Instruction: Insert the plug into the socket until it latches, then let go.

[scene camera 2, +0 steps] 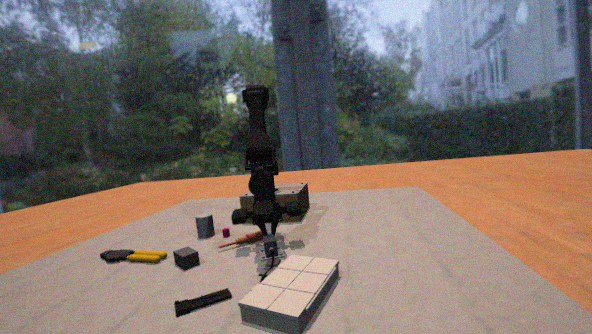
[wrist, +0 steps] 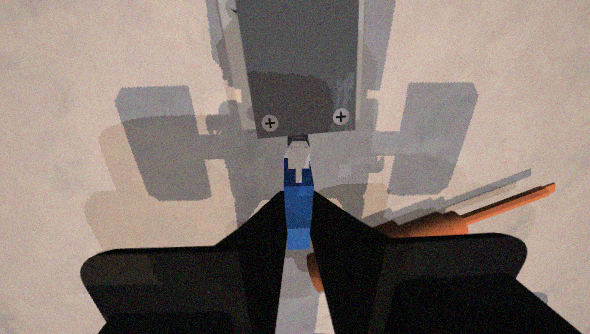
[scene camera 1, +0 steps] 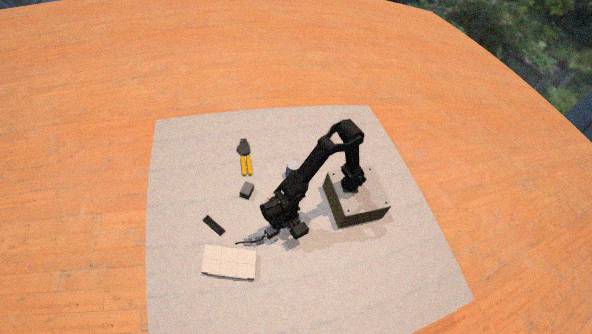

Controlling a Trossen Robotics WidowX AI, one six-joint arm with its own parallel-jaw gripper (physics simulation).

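Places are measured from the arm's base along level axes (x left, y back, z up), in millimetres.
Where they show: gripper, fingertip midpoint: point(wrist: 296, 197) point(scene camera 1: 287, 225); arm's base, link origin: point(scene camera 1: 349, 186).
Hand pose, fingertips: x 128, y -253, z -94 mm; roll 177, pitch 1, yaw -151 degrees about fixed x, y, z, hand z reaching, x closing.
Things, the pixels of their centre, and the offset from my fingertips. "pt": a spot on its surface instead.
- blue plug, body centre: point(wrist: 297, 193) dz +12, dx +5, dy -9 mm
- socket, body centre: point(wrist: 296, 39) point(scene camera 2: 270, 246) point(scene camera 1: 271, 232) dz +12, dx +35, dy -65 mm
- thin black cable, surface spot: point(scene camera 2: 273, 262) pt dz -6, dx +62, dy -109 mm
- orange screwdriver, body centre: point(wrist: 425, 233) point(scene camera 2: 242, 240) dz +3, dx -82, dy -14 mm
- tiled box, body centre: point(scene camera 2: 295, 287) point(scene camera 1: 229, 262) dz +7, dx +164, dy -223 mm
- black bar, body centre: point(scene camera 2: 203, 299) point(scene camera 1: 213, 225) dz -2, dx +5, dy -289 mm
- dark cube, body centre: point(scene camera 2: 186, 257) point(scene camera 1: 246, 190) dz +7, dx -160, dy -158 mm
- yellow-handled pliers, surface spot: point(scene camera 1: 245, 165) pt dz +7, dx -295, dy -168 mm
- grey cylinder, body centre: point(scene camera 2: 205, 225) point(scene camera 1: 292, 169) dz +25, dx -262, dy +38 mm
- magenta piece, body centre: point(scene camera 2: 226, 232) dz +2, dx -181, dy +40 mm
A blue plug point(wrist: 299, 210) with a pale front part and a dark tip is held between the two black fingers. My gripper point(wrist: 296, 197) point(scene camera 2: 270, 232) is shut on it, low over the mat. The socket point(wrist: 302, 60) point(scene camera 2: 270, 246) point(scene camera 1: 271, 233) is a dark grey housing with two cross-head screws on a light base, straight ahead of the plug in the wrist view. The plug's dark tip meets the housing's near edge and partly disappears there. How deep it sits, and any latch, is hidden. A thin black cable point(scene camera 1: 250, 242) point(scene camera 2: 273, 262) runs from the socket's far side.
An orange screwdriver point(wrist: 440, 224) point(scene camera 2: 247, 239) lies close beside the fingers. A tiled box point(scene camera 1: 230, 261) point(scene camera 2: 295, 285) stands beyond the socket. A black bar point(scene camera 1: 214, 225), dark cube point(scene camera 1: 247, 190), yellow-handled pliers point(scene camera 1: 246, 165), grey cylinder point(scene camera 2: 204, 227) and magenta piece point(scene camera 2: 226, 232) are on the mat.
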